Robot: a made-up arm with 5 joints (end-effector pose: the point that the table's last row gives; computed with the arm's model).
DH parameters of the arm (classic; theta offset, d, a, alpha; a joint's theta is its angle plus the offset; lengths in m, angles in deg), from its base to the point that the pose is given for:
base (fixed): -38.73 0 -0.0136 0
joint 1: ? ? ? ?
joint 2: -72.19 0 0.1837 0
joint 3: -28.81 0 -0.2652 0
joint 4: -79 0.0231 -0.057 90
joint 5: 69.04 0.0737 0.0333 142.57
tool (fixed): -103.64 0.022 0 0
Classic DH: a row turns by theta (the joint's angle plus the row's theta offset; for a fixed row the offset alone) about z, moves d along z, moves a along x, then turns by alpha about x.
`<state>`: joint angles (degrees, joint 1 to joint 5).
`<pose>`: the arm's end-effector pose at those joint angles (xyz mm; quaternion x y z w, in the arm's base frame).
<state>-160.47 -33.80 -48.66 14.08 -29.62</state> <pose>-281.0 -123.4 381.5 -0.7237 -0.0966 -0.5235 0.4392</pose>
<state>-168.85 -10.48 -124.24 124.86 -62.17</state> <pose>-232.2 -49.2 538.2 -0.2592 -0.2188 -0.6992 0.6293</pose>
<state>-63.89 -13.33 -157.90 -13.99 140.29</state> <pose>-24.5 78.7 684.1 -0.5510 0.7780 0.0717 0.2931</pose>
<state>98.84 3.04 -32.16 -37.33 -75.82</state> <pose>-65.9 325.9 158.2 -0.3306 0.4463 -0.8099 0.1886</pose>
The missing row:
joint 1: 38.73 0.1884 0.0241 -90
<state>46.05 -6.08 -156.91 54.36 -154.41</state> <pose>81.3 87.8 714.1 0.4853 0.3230 -0.7834 0.2154</pose>
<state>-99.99 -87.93 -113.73 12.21 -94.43</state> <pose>44.0 337.2 524.2 -0.9336 0.2036 0.2898 0.0546</pose>
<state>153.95 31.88 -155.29 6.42 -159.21</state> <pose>-340.1 180.9 581.1 0.0706 0.6359 -0.2606 0.7230</pose>
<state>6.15 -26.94 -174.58 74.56 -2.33</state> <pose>-136.8 43.6 652.4 0.0267 -0.9803 0.1343 0.1421</pose>
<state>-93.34 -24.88 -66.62 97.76 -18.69</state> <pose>13.2 -272.9 369.4 -0.0651 -0.2749 -0.5410 0.7921</pose>
